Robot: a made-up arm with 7 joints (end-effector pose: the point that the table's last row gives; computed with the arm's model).
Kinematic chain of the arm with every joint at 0, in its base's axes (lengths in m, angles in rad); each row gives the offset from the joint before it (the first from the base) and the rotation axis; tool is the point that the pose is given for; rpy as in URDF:
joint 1: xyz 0 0 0.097 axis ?
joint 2: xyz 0 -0.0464 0.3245 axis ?
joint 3: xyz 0 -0.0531 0.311 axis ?
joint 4: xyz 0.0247 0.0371 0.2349 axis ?
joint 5: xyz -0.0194 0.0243 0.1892 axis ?
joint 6: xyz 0 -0.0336 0.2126 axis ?
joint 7: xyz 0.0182 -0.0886 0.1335 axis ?
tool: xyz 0 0 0 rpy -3.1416 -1.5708 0
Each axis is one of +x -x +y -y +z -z.
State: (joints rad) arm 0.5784 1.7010 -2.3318 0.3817 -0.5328 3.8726 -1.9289
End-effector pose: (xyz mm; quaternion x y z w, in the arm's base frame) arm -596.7 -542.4 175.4 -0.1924 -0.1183 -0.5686 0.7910
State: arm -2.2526 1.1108 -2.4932 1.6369 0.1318 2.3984 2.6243
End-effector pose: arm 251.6 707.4 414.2 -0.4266 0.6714 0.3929 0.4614
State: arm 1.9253 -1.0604 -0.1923 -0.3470 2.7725 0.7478 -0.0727
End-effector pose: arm -369.1 834.8 964.9 -0.0652 -0.2097 0.6637 0.7151
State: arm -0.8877 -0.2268 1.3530 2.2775 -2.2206 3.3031 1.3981
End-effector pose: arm 202.6 110.5 886.7 -0.4161 -0.6314 0.0216 0.6541
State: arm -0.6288 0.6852 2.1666 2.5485 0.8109 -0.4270 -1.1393
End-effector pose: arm -80.9 135.1 370.1 -0.4792 -0.5590 0.6766 0.0085
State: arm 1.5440 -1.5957 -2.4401 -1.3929 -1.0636 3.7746 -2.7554
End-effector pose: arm -103.4 501.1 237.0 0.2516 0.6798 -0.1280 0.6769
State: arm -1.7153 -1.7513 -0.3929 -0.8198 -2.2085 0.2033 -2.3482
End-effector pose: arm 72.3 -900.0 622.6 -0.2734 0.0575 0.9411 0.1904
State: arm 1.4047 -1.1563 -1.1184 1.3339 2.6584 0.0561 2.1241
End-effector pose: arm 636.9 654.2 316.4 -0.3020 0.6272 0.6924 0.1897
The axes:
joint 1: +z
joint 2: -y
joint 3: +z
joint 4: +y
joint 5: +z
joint 6: -y
joint 7: +x

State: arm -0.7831 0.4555 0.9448 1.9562 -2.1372 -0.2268 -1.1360
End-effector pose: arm 307.7 276.1 972.7 0.2892 0.1258 -0.5245 0.7908
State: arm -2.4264 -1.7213 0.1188 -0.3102 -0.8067 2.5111 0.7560
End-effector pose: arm -666.0 -468.5 537.3 0.3025 -0.2324 0.5041 0.7748
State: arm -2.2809 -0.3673 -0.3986 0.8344 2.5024 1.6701 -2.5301
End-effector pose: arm -574.1 -368.3 919.4 0.1794 -0.5569 0.1280 0.8008
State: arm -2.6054 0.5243 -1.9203 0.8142 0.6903 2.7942 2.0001
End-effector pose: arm 274.5 509.0 980.7 0.2077 0.4969 0.3482 0.7673
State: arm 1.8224 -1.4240 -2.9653 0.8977 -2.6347 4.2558 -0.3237
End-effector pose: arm 20.7 889.5 697.2 0.1401 0.8869 -0.3698 0.2387
